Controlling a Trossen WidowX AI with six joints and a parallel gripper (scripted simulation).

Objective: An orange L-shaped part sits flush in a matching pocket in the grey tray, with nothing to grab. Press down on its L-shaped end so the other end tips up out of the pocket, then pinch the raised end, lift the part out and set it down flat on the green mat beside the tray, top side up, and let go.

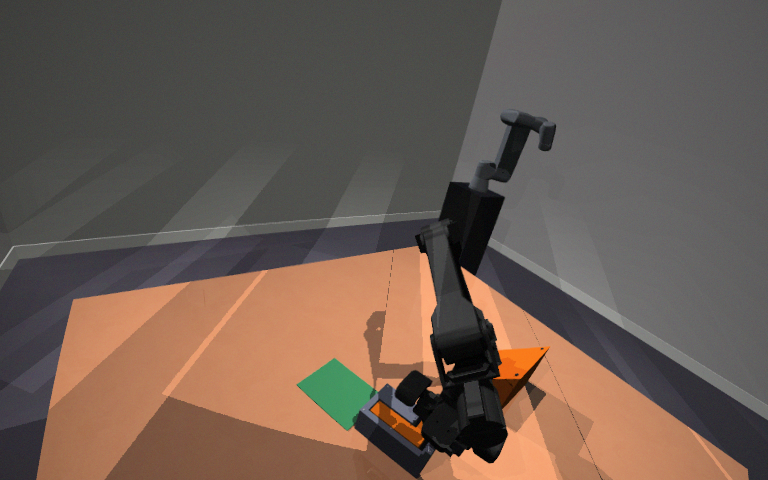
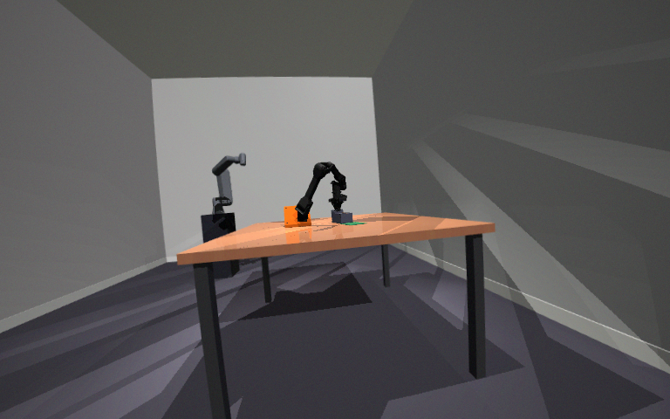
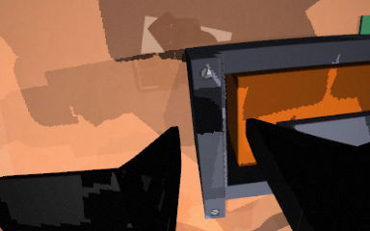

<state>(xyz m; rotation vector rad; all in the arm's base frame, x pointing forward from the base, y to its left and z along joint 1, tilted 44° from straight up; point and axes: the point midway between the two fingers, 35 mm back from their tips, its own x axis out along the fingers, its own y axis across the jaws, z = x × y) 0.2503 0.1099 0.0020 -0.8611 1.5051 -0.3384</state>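
The orange l-shaped part is 5 cm to the right of my gripper tip, 3 cm below it and 1 cm ahead of it. The rest, counted from my gripper tip: green mat 21 cm to the right, 9 cm below, 7 cm ahead.
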